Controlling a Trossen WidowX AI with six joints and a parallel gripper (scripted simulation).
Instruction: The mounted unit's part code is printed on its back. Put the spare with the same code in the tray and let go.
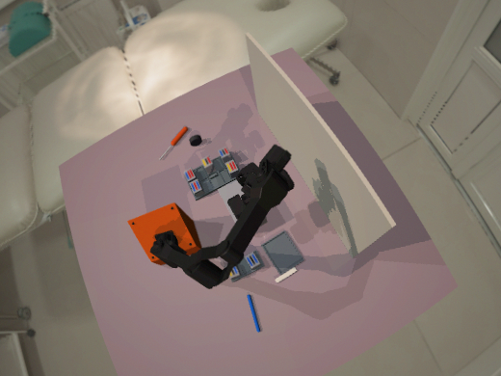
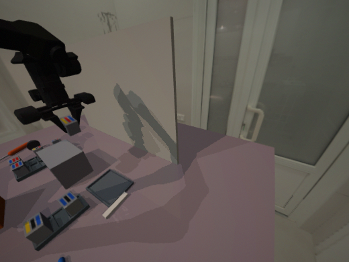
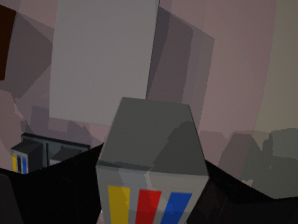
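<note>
Now: the dark tray 20 mm ahead of my gripper tip, 140 mm to the right of it and 180 mm below it. Round my gripper tip: grey mounted unit: 70 mm behind, 60 mm to the left, 130 mm below; spare: 30 mm above; tall panel: 180 mm ahead, 100 mm to the left, 40 mm above.
</note>
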